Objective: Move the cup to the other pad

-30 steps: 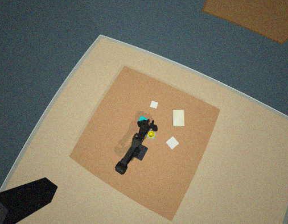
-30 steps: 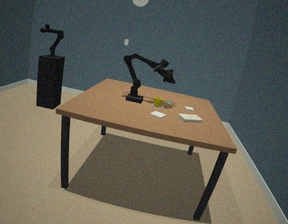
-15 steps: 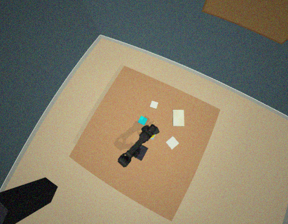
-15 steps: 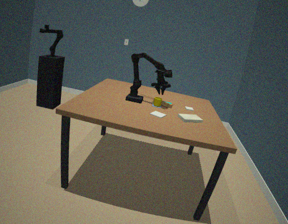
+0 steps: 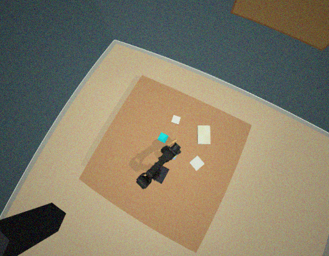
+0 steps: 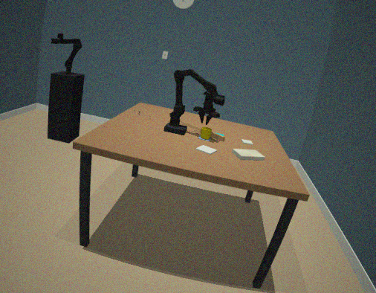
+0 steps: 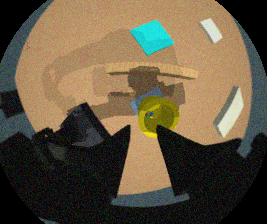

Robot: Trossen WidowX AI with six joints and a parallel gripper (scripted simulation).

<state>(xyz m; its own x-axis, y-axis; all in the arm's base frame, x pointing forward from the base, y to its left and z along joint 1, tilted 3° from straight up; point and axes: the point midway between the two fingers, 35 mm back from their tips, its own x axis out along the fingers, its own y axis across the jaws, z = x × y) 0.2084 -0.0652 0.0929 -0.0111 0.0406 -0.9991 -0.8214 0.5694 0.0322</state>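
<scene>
Now: the yellow cup 6 cm below my gripper tip, 2 cm to the right of it and 2 cm ahead of it. Round my gripper tip: slab 31 cm ahead, 22 cm to the right, 8 cm below; cyan pad 13 cm to the left, 13 cm ahead, 10 cm below.
</scene>
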